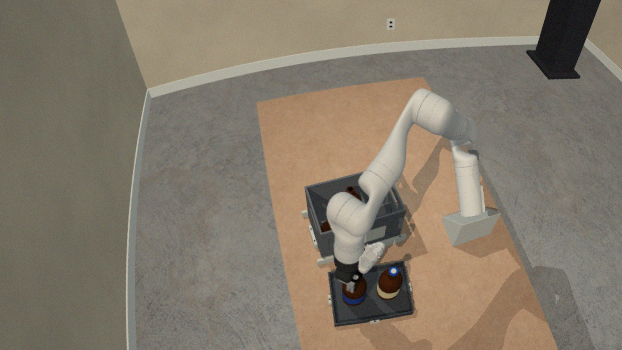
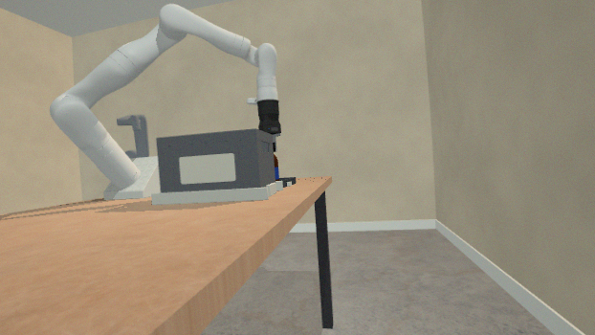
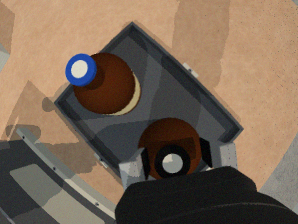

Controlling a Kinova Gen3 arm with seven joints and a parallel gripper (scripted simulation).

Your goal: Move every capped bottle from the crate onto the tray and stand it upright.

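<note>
My gripper is now 130 mm above the dark tray and 50 mm past it. Also, from my hand: crate (260 mm to the right, 60 mm below, 50 mm behind).
</note>
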